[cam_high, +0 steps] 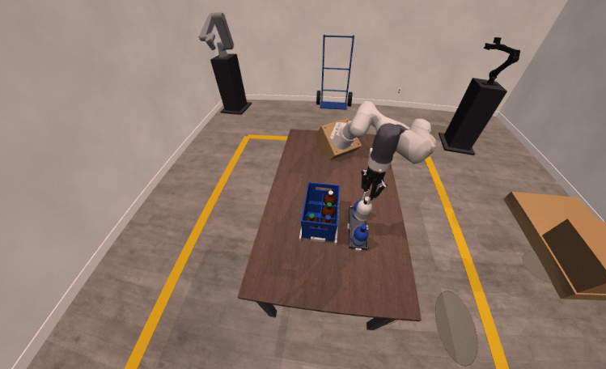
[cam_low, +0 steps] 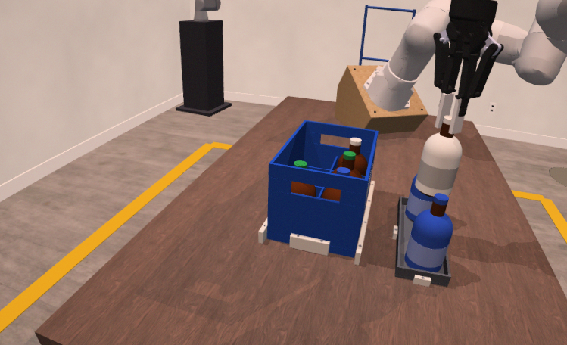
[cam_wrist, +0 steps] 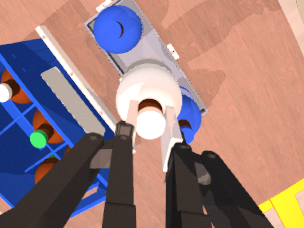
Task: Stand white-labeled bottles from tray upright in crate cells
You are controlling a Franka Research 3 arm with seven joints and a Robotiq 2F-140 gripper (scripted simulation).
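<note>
Right now my hand is 90 mm above the white-labeled bottle. Also, from my hand: blue-labeled bottle: 210 mm below, 80 mm ahead, 10 mm to the left; then blue crate: 220 mm to the right, 210 mm below, 10 mm behind.
</note>
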